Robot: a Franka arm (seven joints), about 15 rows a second.
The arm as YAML. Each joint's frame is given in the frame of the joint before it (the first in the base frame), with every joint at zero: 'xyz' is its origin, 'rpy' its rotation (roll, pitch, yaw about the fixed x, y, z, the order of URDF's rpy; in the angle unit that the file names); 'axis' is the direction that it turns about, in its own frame. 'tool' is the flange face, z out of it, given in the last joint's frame.
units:
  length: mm
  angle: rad
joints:
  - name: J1
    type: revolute
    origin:
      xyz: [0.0, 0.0, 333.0]
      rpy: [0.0, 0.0, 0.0]
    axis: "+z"
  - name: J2
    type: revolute
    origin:
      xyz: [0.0, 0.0, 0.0]
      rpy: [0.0, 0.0, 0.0]
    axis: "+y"
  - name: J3
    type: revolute
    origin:
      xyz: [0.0, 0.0, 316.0]
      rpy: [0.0, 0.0, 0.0]
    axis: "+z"
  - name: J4
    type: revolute
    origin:
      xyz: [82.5, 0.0, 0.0]
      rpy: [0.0, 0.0, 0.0]
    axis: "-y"
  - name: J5
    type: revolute
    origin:
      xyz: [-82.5, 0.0, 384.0]
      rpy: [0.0, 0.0, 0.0]
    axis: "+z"
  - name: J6
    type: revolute
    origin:
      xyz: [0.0, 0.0, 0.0]
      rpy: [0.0, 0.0, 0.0]
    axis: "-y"
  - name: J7
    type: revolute
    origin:
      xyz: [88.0, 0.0, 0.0]
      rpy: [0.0, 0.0, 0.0]
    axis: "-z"
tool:
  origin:
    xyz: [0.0, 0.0, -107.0]
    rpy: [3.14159, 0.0, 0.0]
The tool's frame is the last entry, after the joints.
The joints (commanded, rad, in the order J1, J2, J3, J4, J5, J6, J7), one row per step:
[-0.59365, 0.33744, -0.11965, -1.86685, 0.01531, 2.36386, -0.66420]
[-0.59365, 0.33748, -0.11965, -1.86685, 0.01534, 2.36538, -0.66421]
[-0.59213, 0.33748, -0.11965, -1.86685, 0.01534, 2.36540, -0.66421]
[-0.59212, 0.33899, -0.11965, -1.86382, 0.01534, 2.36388, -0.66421]
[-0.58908, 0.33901, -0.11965, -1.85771, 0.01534, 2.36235, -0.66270]
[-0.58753, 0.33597, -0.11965, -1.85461, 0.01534, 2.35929, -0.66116]
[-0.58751, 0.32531, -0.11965, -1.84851, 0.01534, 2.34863, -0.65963]
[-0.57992, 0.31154, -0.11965, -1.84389, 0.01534, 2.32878, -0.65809]
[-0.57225, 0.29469, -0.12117, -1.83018, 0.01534, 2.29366, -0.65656]
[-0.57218, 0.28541, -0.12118, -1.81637, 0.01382, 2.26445, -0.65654]
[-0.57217, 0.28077, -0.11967, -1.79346, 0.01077, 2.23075, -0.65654]
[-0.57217, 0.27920, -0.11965, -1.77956, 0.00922, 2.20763, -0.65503]
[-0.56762, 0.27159, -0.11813, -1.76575, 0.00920, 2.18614, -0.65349]
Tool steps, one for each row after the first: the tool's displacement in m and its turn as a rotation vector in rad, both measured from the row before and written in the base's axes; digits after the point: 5 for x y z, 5 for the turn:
[0.00011, -0.00009, 0.00013, -0.00096, -0.00113, 0.00003]
[0.00064, 0.00075, 0.00000, -0.00001, -0.00002, 0.00152]
[0.00054, -0.00038, 0.00028, -0.00012, 0.00010, 0.00009]
[0.00240, 0.00069, 0.00266, -0.00278, -0.00368, 0.00175]
[0.00099, 0.00053, 0.00308, -0.00152, -0.00278, 0.00007]
[0.00019, -0.00008, 0.00859, -0.00272, -0.00565, -0.00153]
[0.00219, 0.00455, 0.00893, 0.00250, -0.00013, 0.00576]
[0.00192, 0.00375, 0.01364, 0.00449, 0.00223, 0.00440]
[-0.00009, 0.00023, 0.00947, 0.00394, 0.00480, 0.00065]
[0.00175, -0.00003, 0.01041, 0.00283, 0.00580, 0.00296]
[0.00050, -0.00025, 0.00530, 0.00421, 0.00644, -0.00084]
[0.00252, 0.00304, 0.00931, 0.00131, -0.00090, 0.00443]

